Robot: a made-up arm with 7 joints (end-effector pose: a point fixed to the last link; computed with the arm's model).
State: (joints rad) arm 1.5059 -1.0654 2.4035 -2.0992 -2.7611 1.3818 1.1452
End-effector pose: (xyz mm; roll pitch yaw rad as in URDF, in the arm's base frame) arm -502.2 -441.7 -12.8 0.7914 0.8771 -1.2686
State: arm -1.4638 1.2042 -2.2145 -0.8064 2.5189 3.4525 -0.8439
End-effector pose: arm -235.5 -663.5 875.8 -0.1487 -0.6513 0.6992
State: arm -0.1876 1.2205 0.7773 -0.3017 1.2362 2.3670 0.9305
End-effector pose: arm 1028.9 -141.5 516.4 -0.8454 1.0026 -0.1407
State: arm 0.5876 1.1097 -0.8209 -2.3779 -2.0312 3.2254 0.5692
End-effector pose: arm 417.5 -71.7 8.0 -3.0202 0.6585 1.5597
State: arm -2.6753 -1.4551 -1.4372 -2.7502 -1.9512 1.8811 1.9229
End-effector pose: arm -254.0 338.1 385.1 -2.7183 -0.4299 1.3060
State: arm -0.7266 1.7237 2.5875 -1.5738 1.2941 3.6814 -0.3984
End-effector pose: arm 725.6 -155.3 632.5 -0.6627 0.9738 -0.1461
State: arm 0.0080 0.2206 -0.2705 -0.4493 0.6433 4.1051 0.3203
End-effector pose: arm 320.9 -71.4 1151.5 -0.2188 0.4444 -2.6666
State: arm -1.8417 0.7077 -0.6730 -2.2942 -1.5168 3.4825 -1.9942
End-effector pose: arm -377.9 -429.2 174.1 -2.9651 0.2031 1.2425
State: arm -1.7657 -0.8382 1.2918 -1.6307 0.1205 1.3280 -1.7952
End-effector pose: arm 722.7 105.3 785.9 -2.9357 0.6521 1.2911
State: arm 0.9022 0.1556 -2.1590 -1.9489 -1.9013 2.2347 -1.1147
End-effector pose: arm 304.1 -587.0 672.7 -0.3631 1.3952 -2.4636
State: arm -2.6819 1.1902 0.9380 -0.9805 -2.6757 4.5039 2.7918
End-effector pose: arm -555.5 -627.5 380.7 -1.8358 -0.1363 -2.0338
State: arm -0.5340 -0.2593 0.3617 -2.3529 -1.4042 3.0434 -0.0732
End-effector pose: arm 511.9 42.2 609.3 2.1115 0.0609 1.2554
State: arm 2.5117 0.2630 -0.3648 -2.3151 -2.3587 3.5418 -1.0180
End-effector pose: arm -337.4 370.5 353.4 3.0473 0.3257 -0.6686
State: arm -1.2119 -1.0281 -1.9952 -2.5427 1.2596 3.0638 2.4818
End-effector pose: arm -484.2 91.7 105.9 2.2702 -0.4975 -0.7126
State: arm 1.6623 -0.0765 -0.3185 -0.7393 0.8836 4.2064 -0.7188
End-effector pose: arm 107.5 192.8 1173.4 -0.7831 0.0563 -1.9347
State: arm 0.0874 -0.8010 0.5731 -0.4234 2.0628 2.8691 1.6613
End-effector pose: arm -502.7 25.3 1175.6 -0.7612 0.0136 1.1386
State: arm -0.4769 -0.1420 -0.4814 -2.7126 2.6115 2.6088 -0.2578
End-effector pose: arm 170.9 -323.7 311.2 -2.4271 0.8767 -2.9135
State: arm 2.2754 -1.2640 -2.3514 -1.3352 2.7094 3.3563 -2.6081
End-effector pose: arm 724.6 -278.7 70.3 -2.4058 -0.2620 -0.9827
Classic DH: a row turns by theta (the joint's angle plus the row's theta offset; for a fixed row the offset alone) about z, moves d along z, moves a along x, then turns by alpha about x. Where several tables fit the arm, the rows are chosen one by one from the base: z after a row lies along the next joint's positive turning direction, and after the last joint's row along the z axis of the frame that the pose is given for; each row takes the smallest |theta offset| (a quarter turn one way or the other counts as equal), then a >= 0, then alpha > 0; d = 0 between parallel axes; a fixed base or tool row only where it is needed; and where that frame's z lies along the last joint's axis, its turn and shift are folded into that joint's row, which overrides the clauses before.
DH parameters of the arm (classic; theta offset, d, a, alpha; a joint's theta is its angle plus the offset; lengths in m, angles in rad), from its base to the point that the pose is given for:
joint 1: 0 0.3061 0 -1.5708
joint 2: 0 0 0 1.5708
joint 3: 0 0.4566 0.1058 1.5708
joint 4: 0 0 -0.1075 -1.5708
joint 5: 0 0.5002 0 1.5708
joint 6: 0 0 0.1088 1.5708
joint 7: 0 0 0 0

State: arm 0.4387 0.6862 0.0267 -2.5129 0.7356 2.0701 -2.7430
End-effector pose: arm 445.9 187.6 -11.3 -2.4265 -0.9638 2.0657
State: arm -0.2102 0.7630 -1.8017 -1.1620 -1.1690 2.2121 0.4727
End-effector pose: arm 371.2 -682.4 946.4 0.8710 -0.4951 -0.7683
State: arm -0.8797 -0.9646 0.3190 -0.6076 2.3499 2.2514 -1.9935
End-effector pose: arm -309.3 493.6 1176.7 1.2779 0.4503 -3.1218
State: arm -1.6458 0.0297 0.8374 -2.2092 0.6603 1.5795 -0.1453
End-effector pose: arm 454.6 -482.4 473.5 -2.3823 0.5552 -0.6661
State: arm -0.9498 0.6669 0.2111 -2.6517 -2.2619 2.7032 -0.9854
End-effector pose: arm 299.9 -146.7 69.1 -2.9231 0.0908 2.4947
